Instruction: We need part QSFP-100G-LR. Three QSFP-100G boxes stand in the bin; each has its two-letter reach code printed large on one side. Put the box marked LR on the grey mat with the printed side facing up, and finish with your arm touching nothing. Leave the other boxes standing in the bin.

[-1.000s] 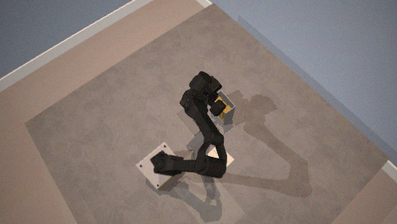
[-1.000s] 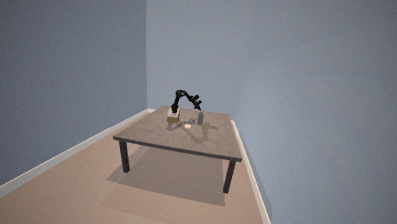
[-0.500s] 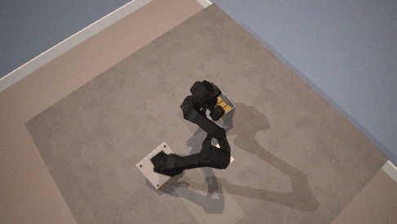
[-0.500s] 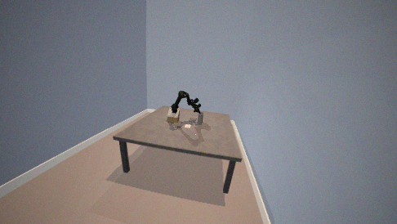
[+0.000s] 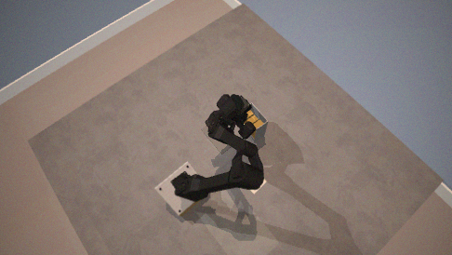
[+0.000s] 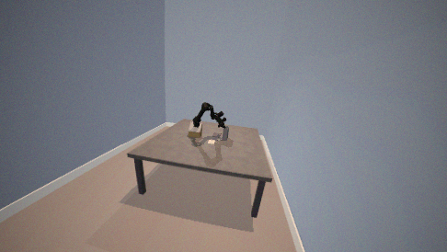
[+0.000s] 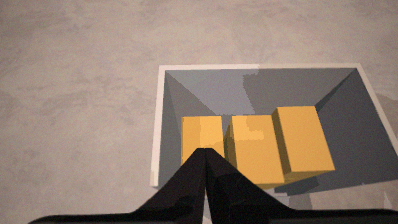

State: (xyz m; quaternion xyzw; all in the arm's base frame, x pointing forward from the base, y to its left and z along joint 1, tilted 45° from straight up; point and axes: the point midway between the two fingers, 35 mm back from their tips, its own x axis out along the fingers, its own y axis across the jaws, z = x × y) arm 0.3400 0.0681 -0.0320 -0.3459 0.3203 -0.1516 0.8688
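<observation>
The grey mat lies 12 cm below my gripper tip, 11 cm behind it and 4 cm to the left of it.
</observation>
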